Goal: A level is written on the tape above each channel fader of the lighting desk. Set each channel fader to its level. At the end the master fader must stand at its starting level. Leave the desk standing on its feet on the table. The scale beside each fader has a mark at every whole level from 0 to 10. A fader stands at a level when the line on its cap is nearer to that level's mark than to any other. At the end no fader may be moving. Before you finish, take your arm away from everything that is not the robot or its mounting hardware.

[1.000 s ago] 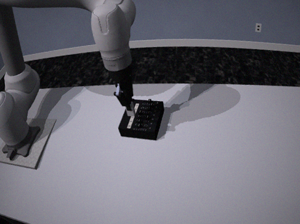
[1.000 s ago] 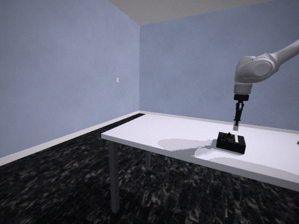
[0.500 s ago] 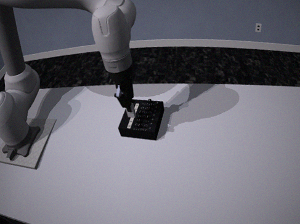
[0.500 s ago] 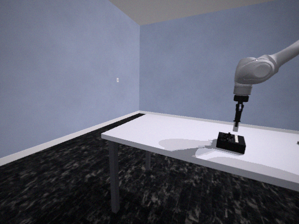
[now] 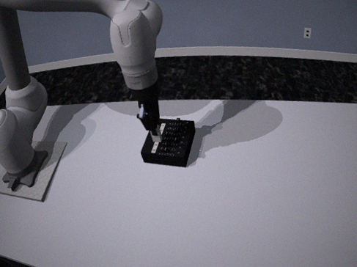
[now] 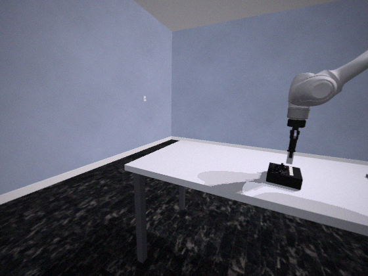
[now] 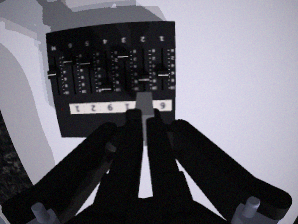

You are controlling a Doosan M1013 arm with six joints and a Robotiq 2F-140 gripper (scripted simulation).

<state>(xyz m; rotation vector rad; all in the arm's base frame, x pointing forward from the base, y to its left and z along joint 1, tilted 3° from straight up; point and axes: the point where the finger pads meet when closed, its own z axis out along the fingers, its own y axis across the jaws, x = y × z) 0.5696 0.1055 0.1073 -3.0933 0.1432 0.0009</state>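
The master fader lies 5 cm ahead of my hand, 11 cm to the left of it and 5 cm below it.
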